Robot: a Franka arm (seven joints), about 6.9 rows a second.
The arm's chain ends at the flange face. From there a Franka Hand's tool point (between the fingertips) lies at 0.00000 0.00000 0.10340 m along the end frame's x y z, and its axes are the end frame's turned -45 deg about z.
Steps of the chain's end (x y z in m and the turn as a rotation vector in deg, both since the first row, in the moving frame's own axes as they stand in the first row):
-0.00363, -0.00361, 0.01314, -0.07, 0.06, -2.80
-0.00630, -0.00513, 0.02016, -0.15, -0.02, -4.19
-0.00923, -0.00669, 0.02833, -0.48, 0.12, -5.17
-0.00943, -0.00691, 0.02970, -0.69, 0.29, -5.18
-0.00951, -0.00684, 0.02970, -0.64, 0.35, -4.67
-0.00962, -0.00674, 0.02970, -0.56, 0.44, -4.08
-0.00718, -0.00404, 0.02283, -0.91, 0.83, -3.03
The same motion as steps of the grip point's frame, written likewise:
-0.00002, -0.00495, 0.01314, -0.09, -0.01, -2.80
-0.00104, -0.00791, 0.02016, -0.09, -0.12, -4.19
-0.00222, -0.01047, 0.02833, -0.42, -0.25, -5.17
-0.00224, -0.01028, 0.02969, -0.69, -0.28, -5.18
-0.00221, -0.01028, 0.02969, -0.70, -0.21, -4.67
-0.00214, -0.01029, 0.02969, -0.71, -0.08, -4.08
-0.00226, -0.00571, 0.02281, -1.23, -0.06, -3.03

